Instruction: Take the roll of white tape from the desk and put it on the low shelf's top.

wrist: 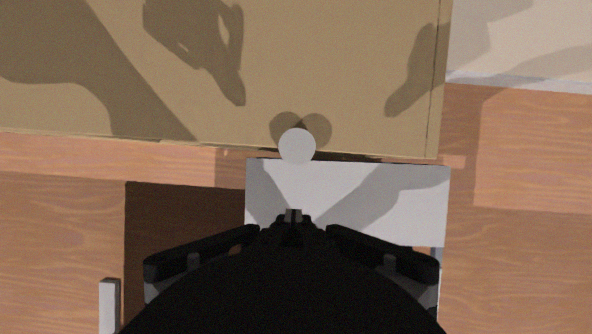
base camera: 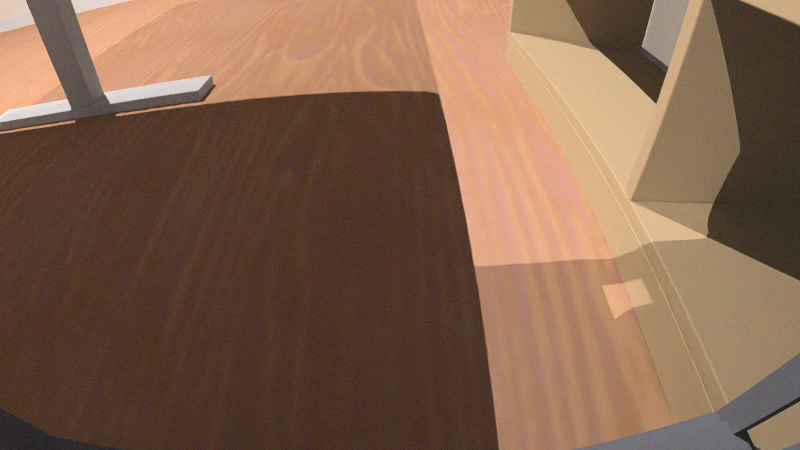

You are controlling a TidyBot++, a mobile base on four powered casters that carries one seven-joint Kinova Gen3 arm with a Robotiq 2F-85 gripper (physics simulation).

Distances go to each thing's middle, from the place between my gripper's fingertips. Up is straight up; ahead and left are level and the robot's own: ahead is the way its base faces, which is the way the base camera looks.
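You'll find the roll of white tape [wrist: 297, 146] 7 cm to the right of my hand and 11 cm below it.
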